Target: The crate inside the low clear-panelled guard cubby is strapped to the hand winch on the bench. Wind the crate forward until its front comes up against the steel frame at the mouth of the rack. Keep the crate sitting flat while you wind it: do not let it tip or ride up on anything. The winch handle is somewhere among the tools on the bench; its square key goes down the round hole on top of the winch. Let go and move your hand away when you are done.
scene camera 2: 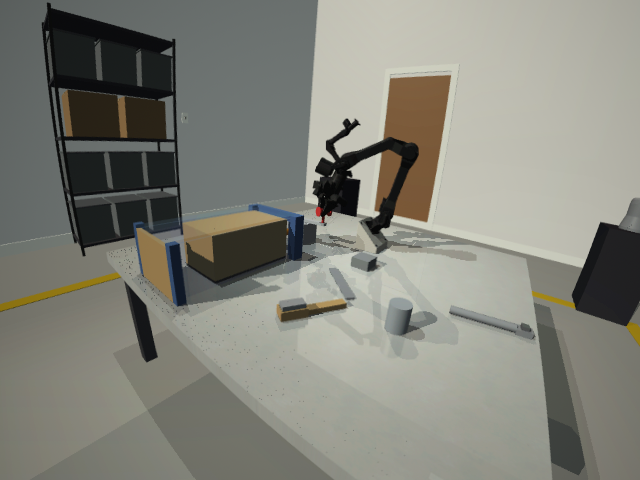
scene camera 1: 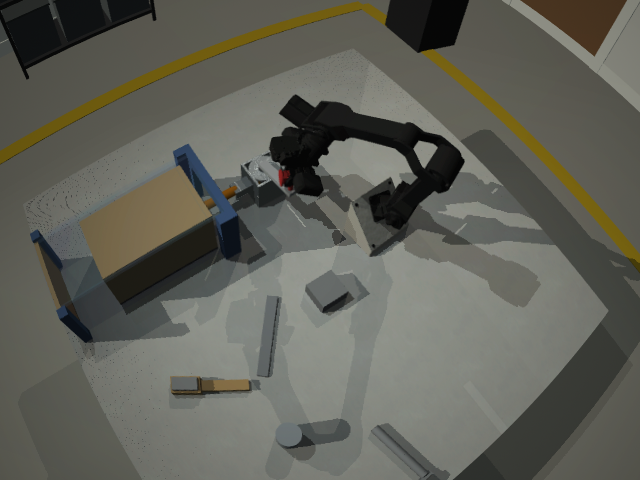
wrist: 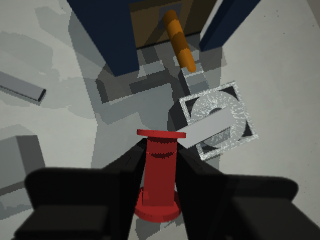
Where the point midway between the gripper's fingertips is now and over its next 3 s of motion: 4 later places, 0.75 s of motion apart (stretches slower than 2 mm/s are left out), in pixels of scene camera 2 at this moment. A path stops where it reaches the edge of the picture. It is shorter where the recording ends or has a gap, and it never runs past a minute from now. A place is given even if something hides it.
My gripper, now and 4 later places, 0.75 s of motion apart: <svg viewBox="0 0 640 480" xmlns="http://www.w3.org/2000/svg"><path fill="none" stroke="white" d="M320 216L322 214L323 213L320 211L315 209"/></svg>
